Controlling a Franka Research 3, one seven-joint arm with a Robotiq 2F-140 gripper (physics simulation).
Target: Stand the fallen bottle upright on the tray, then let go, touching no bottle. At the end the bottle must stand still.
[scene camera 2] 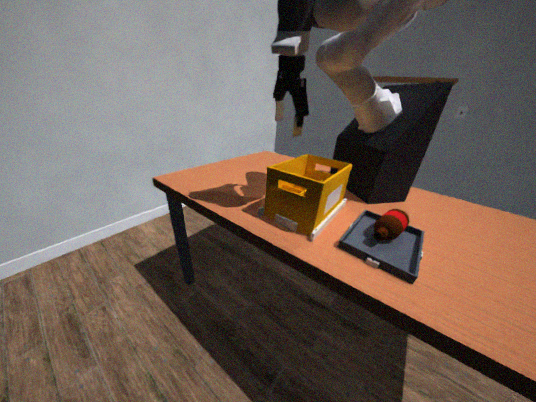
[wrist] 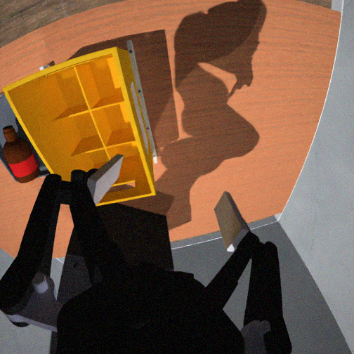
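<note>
A brown bottle with a red label (scene camera 2: 392, 224) (wrist: 21, 159) lies on its side in the dark grey tray (scene camera 2: 358, 248). In scene camera 2 its neck points toward the front left and its base toward the back right. In the wrist view it shows at the left edge, with part of the tray hidden behind the crate. My gripper (scene camera 2: 288, 124) (wrist: 171, 184) is open and empty. It hangs high above the table and the crate, to the left of the tray in scene camera 2, well away from the bottle.
A yellow crate (scene camera 2: 293, 206) (wrist: 138, 131) with inner compartments stands on the orange table (scene camera 2: 465, 280) (wrist: 295, 100), beside the tray. Pale rails run along its base. A large black block (scene camera 2: 370, 167) stands behind the crate and tray. Walls rise behind the table.
</note>
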